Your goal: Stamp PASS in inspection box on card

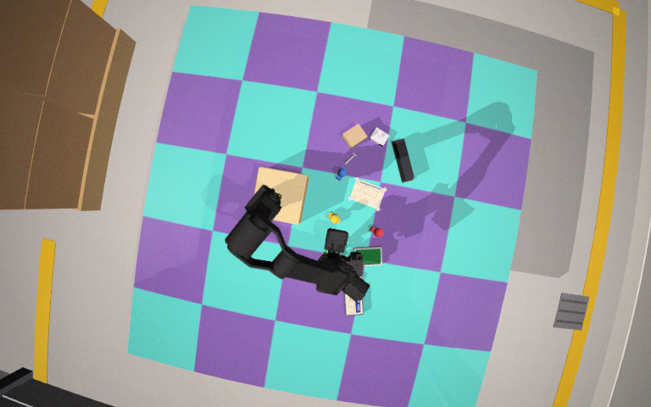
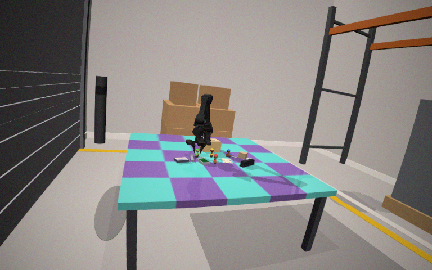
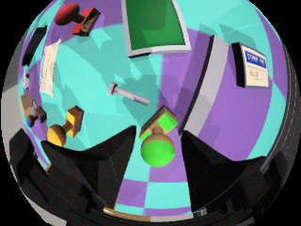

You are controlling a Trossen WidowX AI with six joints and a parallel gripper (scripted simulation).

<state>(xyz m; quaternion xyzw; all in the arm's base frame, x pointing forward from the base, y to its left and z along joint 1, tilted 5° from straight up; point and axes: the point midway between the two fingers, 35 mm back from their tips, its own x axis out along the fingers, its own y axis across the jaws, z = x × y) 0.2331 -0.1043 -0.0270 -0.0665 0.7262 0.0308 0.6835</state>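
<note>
Right now my gripper tip is 10 mm above the green-knobbed stamp. Also, from my gripper tip: green ink pad (110 mm ahead, 30 mm to the left, 20 mm below); yellow stamp (120 mm to the left, 30 mm behind, 10 mm below); grey strip (50 mm ahead, 40 mm to the right, 20 mm below).
</note>
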